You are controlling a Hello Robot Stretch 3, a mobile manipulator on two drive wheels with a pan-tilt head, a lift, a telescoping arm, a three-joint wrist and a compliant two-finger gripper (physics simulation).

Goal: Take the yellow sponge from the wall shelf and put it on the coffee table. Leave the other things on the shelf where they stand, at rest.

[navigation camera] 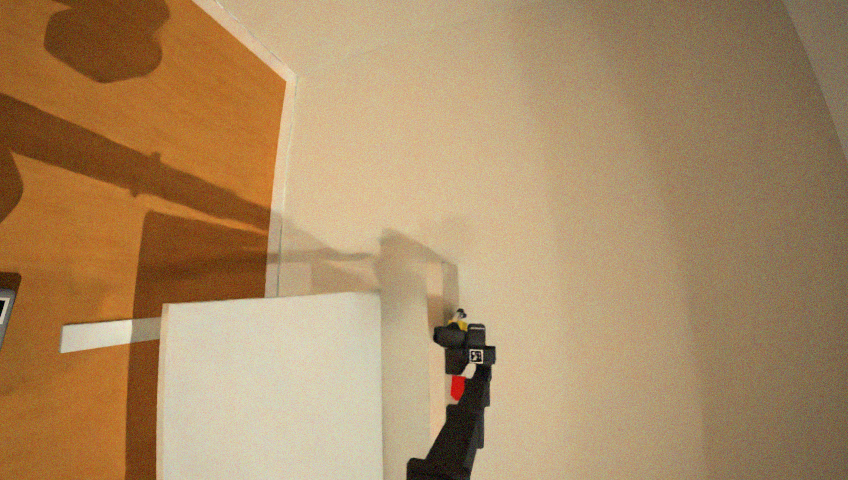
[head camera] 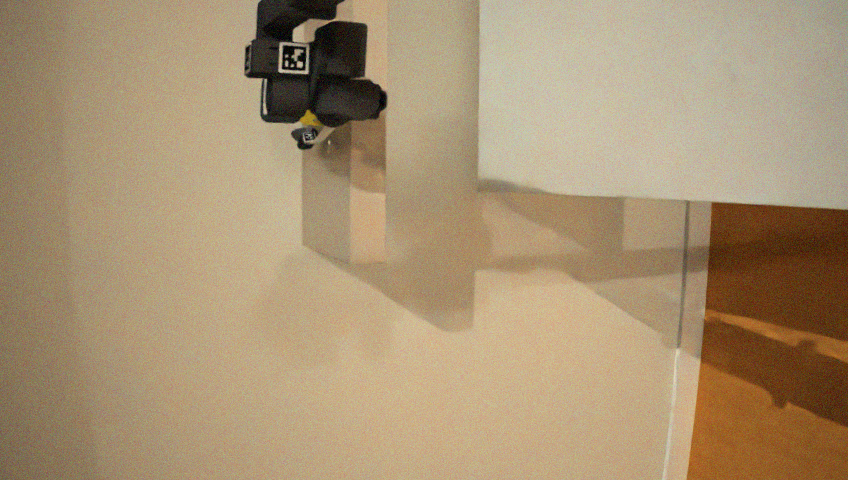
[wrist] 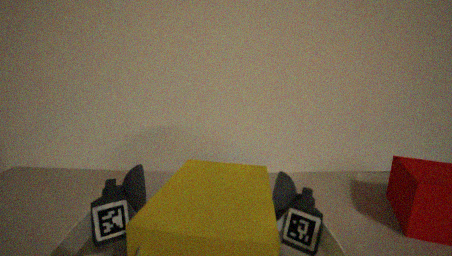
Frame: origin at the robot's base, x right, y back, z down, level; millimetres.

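Seen in the pictures: gripper, fingertip midpoint: (wrist: 210,188).
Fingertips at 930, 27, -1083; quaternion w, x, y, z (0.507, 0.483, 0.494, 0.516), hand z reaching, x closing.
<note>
Pixels of each thing's top centre, then the offset from my fingertips to it, as dx, dy, dz. Level surfaces: height alone.
- yellow sponge, middle of its top: (wrist: 217,187) (head camera: 298,97) (navigation camera: 464,331) -37, +4, -17
- wall shelf, its level: dz +28
- red block, middle of its top: (wrist: 439,171) (navigation camera: 467,389) +2, +199, -17
- large white flat top, its level: dz +363
- orange-brown floor, its level: dz +1083
The yellow sponge (head camera: 309,117) (navigation camera: 457,325) (wrist: 215,200) is a block on the wall shelf (head camera: 326,208) (navigation camera: 450,288) (wrist: 45,200). My gripper (head camera: 307,124) (navigation camera: 459,320) (wrist: 210,188) is at the shelf with one dark fingertip against each side of the sponge, shut on it. In the head and navigation views the gripper body hides most of the sponge. The sponge's underside does not show, so I cannot tell whether it still touches the shelf. I cannot tell whether the white top below is the coffee table.
A red block (navigation camera: 457,386) (wrist: 425,202) stands on the shelf to the right of the gripper in the wrist view. A large white flat top (head camera: 654,101) (navigation camera: 273,386) lies below the shelf, near the wall. A white strip (navigation camera: 107,336) lies beside it over the orange-brown floor (head camera: 773,434) (navigation camera: 220,118).
</note>
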